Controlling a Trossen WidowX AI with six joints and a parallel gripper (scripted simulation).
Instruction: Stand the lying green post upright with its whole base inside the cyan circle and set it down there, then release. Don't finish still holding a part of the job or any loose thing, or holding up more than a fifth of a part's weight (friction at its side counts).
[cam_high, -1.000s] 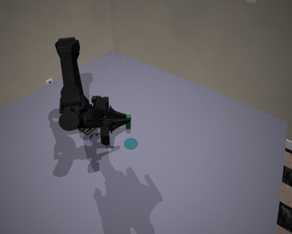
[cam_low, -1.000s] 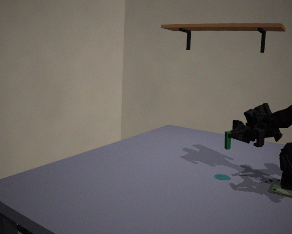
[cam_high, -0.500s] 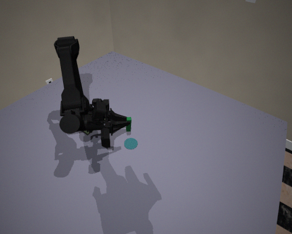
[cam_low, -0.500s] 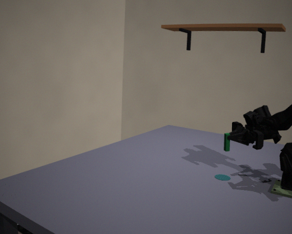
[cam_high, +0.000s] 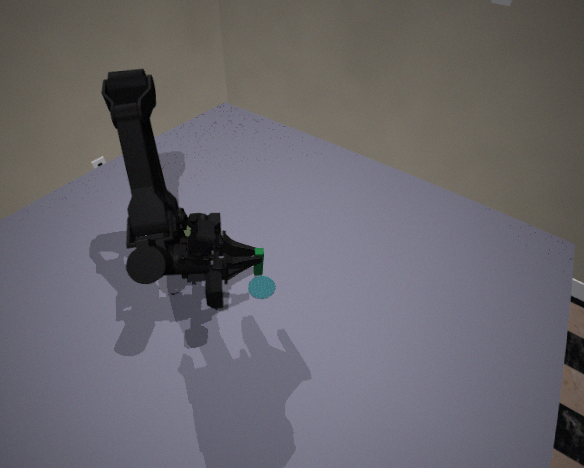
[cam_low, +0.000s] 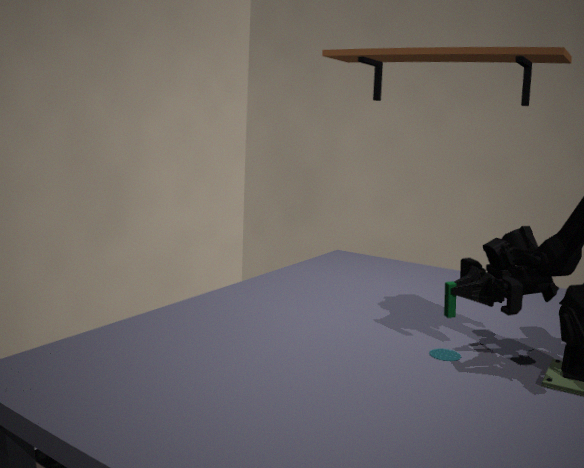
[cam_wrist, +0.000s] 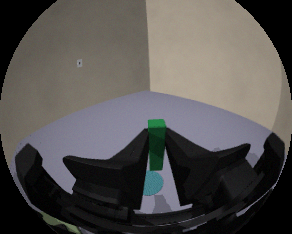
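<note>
Right now my hand is 13 cm above the cyan circle, 3 cm to the right of it and 2 cm short of it. The rest, counted from my hand: green post: 2 cm to the left, 2 cm below, 2 cm ahead.
</note>
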